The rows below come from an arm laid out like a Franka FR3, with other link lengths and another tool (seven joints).
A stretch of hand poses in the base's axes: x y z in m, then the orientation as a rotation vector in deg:
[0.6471, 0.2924, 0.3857, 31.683, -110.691, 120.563]
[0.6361, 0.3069, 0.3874, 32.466, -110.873, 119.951]
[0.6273, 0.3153, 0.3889, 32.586, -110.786, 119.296]
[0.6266, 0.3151, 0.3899, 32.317, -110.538, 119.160]
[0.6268, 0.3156, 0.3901, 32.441, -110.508, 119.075]
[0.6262, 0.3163, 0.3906, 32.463, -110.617, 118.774]
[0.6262, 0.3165, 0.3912, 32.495, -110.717, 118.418]
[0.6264, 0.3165, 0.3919, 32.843, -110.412, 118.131]
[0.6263, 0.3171, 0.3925, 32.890, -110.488, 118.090]
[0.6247, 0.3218, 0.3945, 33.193, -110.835, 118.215]
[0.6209, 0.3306, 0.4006, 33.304, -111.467, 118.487]
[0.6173, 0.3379, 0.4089, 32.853, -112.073, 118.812]
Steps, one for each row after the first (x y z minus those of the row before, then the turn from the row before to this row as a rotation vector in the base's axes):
[-0.0110, 0.0145, 0.0017, 0.397, 0.553, 0.168]
[-0.0088, 0.0084, 0.0015, 0.173, 0.462, -0.322]
[-0.0007, -0.0002, 0.0010, -0.139, 0.100, -0.308]
[0.0002, 0.0005, 0.0002, 0.024, 0.109, 0.016]
[-0.0006, 0.0007, 0.0005, 0.167, 0.126, -0.122]
[0.0000, 0.0002, 0.0006, 0.181, 0.166, -0.149]
[0.0002, 0.0000, 0.0007, -0.048, 0.444, -0.048]
[-0.0001, 0.0006, 0.0006, 0.066, 0.003, 0.028]
[-0.0016, 0.0047, 0.0020, 0.209, -0.133, 0.351]
[-0.0038, 0.0088, 0.0061, 0.310, -0.430, 0.406]
[-0.0036, 0.0073, 0.0083, 0.209, -0.651, 0.099]

